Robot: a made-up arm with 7 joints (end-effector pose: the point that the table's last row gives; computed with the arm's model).
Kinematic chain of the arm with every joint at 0, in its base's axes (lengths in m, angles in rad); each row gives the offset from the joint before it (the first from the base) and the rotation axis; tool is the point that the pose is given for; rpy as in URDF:
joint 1: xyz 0 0 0.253 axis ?
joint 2: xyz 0 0 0 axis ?
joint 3: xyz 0 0 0.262 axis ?
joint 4: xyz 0.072 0 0 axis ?
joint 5: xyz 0.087 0 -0.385 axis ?
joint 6: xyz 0 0 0 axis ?
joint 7: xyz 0.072 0 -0.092 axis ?
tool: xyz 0 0 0 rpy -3.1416 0 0
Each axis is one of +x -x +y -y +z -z.
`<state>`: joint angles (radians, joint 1 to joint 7).
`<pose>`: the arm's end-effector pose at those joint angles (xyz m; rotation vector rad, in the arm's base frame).
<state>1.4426 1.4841 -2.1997 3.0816 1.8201 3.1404 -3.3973</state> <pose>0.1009 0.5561 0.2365 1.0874 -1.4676 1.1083</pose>
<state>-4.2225 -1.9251 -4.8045 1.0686 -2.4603 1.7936 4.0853</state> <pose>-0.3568 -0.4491 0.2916 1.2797 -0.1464 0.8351</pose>
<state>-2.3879 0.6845 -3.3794 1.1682 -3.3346 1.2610 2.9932</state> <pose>0.3033 0.1158 0.7726 -0.0427 -0.0695 -2.7725</pose>
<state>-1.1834 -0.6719 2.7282 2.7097 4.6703 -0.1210 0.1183</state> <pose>-0.2300 0.5679 0.6878 0.4802 -1.5756 -2.6218</pose>
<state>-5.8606 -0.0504 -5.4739 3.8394 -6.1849 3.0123 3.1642</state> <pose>-0.0720 -0.1261 0.7393 -1.4474 1.8484 0.5658</pose>
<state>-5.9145 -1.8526 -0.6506 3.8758 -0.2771 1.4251 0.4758</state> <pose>-0.5346 -0.0632 -0.1187 1.4655 1.0587 -1.8645</pose>
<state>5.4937 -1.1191 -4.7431 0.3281 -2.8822 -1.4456 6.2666</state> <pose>0.1440 0.0935 0.2131 -0.0866 -2.3281 1.3050</pose>
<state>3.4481 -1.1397 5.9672 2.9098 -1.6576 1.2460 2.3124</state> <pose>0.5979 0.2832 0.6297 -1.2110 1.3607 1.0336</pose>
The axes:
joint 1: +z
joint 2: +y
joint 3: +z
joint 4: -y
joint 5: -z
joint 6: +y
joint 7: -z

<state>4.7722 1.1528 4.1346 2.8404 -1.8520 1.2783 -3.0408</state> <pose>-0.0215 -0.6427 0.6646 0.4015 0.6192 1.0725</pose>
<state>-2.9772 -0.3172 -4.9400 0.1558 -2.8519 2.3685 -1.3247</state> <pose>-0.0706 -0.3250 0.2173 0.1140 -0.7528 2.8747</pose>
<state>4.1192 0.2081 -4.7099 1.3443 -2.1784 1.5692 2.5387</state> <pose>0.3806 -0.4176 0.5266 0.2633 -1.3271 1.6008</pose>
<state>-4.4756 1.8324 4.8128 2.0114 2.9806 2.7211 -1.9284</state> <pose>0.1519 0.5947 0.0606 0.1556 -1.5275 0.2393</pose>
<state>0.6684 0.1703 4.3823 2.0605 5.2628 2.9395 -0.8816</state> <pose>0.0976 -0.2845 0.7198 -2.0230 1.6377 1.3403</pose>
